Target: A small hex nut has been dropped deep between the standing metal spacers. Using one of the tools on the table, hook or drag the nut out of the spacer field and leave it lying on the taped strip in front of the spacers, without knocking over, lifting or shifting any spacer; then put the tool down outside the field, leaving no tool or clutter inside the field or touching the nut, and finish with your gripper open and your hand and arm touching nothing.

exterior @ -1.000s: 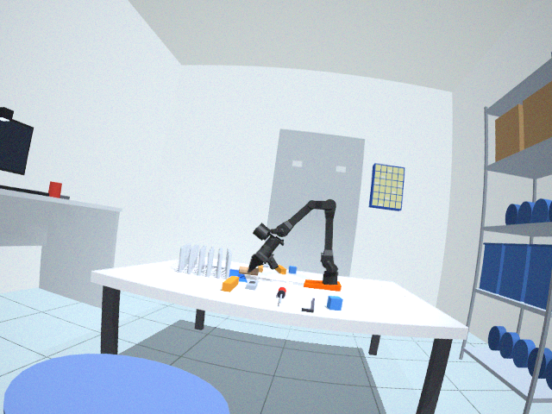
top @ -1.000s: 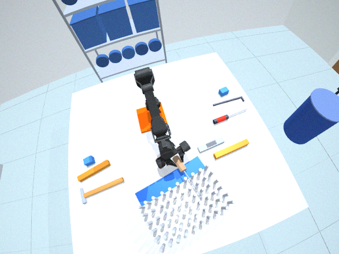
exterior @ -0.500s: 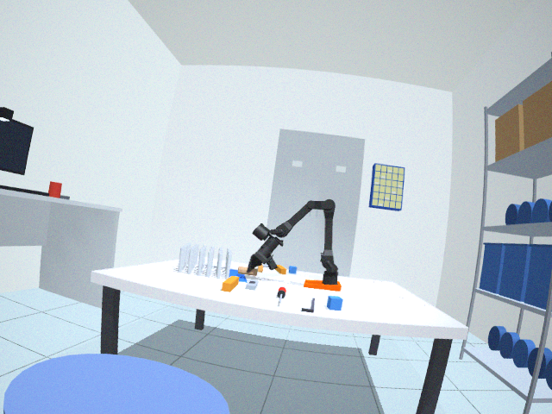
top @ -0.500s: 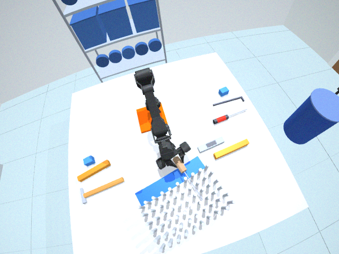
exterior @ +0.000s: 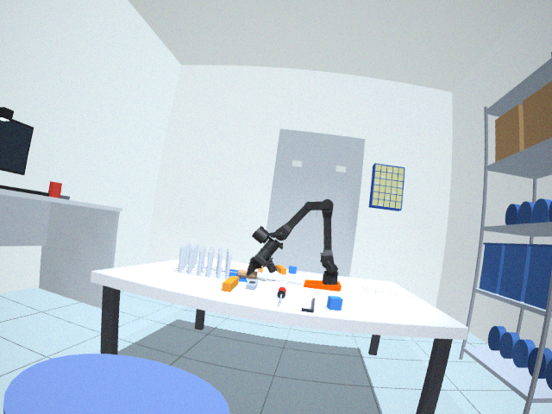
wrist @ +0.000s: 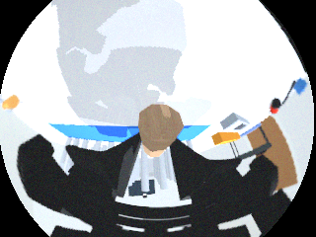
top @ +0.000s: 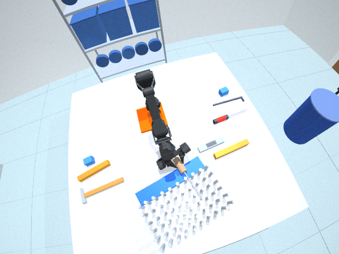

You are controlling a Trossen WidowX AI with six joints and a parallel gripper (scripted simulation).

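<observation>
Now: gripper tip 8 cm to the left of the blue taped strip, 5 cm short of it and 2 cm above it. Also, from my gripper tip: wooden-handled pick tool 10 cm ahead, 1 cm to the left; then hex nut 21 cm ahead, 2 cm to the left, 1 cm below; then grey plate 22 cm to the left, 3 cm behind.
</observation>
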